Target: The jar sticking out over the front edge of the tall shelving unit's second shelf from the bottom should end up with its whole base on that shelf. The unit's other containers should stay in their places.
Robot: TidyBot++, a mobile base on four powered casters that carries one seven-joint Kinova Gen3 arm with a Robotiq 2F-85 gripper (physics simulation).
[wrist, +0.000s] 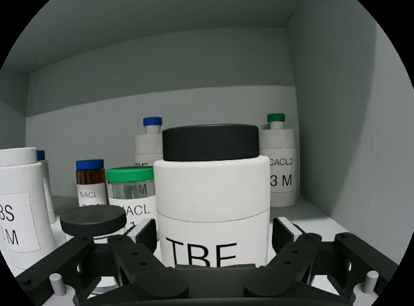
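A white jar (212, 190) with a black lid and a TBE label stands upright in the middle of the wrist view, on the white shelf. Its lower part and base are hidden behind my gripper. My gripper (214, 233) is open around the jar, with one finger on each side and a gap between the finger pads and the jar's sides. The shelf's front edge does not show.
To the left stand a clear jar with a black lid (93, 220), a green-lidded NACL jar (131, 192), a brown blue-capped bottle (90, 181) and a white bottle (22, 200). Behind are a blue-capped bottle (147, 145) and a green-capped CACL2 bottle (282, 170). A side wall (340, 125) rises at right.
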